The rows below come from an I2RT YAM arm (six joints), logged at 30 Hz.
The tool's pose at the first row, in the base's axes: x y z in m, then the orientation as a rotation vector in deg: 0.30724 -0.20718 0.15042 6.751 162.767 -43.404
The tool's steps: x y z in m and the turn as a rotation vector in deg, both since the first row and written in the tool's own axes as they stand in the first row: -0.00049 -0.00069 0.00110 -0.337 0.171 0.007; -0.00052 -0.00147 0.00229 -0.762 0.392 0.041; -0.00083 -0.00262 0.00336 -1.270 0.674 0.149; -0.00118 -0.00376 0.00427 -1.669 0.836 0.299; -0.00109 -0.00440 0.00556 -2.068 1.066 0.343; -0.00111 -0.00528 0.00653 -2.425 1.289 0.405; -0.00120 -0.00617 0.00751 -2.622 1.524 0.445; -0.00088 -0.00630 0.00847 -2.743 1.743 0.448; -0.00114 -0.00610 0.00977 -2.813 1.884 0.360
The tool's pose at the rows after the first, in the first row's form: 0.30782 -0.20834 0.14992 6.781 163.042 -42.947; 0.30795 -0.20961 0.14930 6.857 163.386 -42.364; 0.30829 -0.21115 0.14901 7.051 163.792 -41.654; 0.30864 -0.21260 0.14887 7.271 164.034 -41.073; 0.30869 -0.21380 0.14806 7.369 164.369 -40.521; 0.30877 -0.21504 0.14767 7.496 164.676 -40.024; 0.30891 -0.21631 0.14729 7.621 164.949 -39.762; 0.30874 -0.21689 0.14647 7.699 165.193 -39.616; 0.30924 -0.21738 0.14532 7.622 165.373 -39.550
